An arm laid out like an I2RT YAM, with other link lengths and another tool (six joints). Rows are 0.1 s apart.
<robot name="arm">
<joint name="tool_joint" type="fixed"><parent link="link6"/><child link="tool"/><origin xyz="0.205 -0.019 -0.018" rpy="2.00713 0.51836 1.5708"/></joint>
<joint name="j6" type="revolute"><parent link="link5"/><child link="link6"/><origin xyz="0.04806 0 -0.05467" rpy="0 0 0"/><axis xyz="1 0 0"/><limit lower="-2.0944" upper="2.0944"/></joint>
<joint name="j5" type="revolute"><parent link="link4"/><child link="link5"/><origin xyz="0.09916 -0.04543 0.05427" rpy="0 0 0"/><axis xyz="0 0 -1"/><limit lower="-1.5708" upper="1.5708"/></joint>
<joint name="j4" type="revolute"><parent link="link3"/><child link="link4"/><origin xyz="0.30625 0.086 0.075" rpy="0 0 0"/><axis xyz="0 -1 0"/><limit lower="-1.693" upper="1.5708"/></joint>
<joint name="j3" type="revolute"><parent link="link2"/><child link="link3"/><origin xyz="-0.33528 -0.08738 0" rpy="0 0 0"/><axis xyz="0 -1 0"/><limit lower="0" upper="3.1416"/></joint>
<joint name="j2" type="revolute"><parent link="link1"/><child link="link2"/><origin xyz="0.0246 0.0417 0.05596" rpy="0 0 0"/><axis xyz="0 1 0"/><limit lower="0" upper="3.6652"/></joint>
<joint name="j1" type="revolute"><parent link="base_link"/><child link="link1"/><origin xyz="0 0 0.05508" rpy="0 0 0"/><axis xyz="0 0 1"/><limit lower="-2.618" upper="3.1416"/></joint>
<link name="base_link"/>
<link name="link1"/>
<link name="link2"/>
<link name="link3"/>
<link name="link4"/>
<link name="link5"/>
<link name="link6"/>
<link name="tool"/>
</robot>
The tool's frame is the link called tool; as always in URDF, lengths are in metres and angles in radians.
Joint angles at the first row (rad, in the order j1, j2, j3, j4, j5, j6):
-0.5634, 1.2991, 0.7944, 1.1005, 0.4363, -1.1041
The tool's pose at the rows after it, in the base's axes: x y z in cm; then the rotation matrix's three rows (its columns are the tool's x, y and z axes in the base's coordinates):
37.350 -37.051 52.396; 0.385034 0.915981 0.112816; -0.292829 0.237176 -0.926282; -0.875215 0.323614 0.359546
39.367 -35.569 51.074; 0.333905 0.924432 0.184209; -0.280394 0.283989 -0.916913; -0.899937 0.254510 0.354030
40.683 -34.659 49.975; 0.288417 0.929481 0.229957; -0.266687 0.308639 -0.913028; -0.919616 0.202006 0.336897
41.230 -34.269 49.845; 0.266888 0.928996 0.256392; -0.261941 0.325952 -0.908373; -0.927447 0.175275 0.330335
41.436 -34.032 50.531; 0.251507 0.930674 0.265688; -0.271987 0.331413 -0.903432; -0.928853 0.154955 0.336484
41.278 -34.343 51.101; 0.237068 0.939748 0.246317; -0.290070 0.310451 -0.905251; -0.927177 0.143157 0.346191
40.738 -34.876 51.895; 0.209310 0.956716 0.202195; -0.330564 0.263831 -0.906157; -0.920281 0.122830 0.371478
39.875 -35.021 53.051; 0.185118 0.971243 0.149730; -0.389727 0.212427 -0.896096; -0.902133 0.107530 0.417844
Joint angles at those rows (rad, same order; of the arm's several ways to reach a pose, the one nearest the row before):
-0.5436, 1.2834, 0.7932, 1.0139, 0.3894, -1.1081
-0.5170, 1.2673, 0.7761, 0.9647, 0.3495, -1.1363
-0.4978, 1.2526, 0.7717, 0.9069, 0.3314, -1.1548
-0.4955, 1.2406, 0.7787, 0.8650, 0.3109, -1.1614
-0.4943, 1.2322, 0.7976, 0.8329, 0.3012, -1.1785
-0.4939, 1.2388, 0.8141, 0.8297, 0.3181, -1.2036
-0.4928, 1.2536, 0.8290, 0.8519, 0.3547, -1.2589
-0.4890, 1.2698, 0.8316, 0.9148, 0.3910, -1.3342

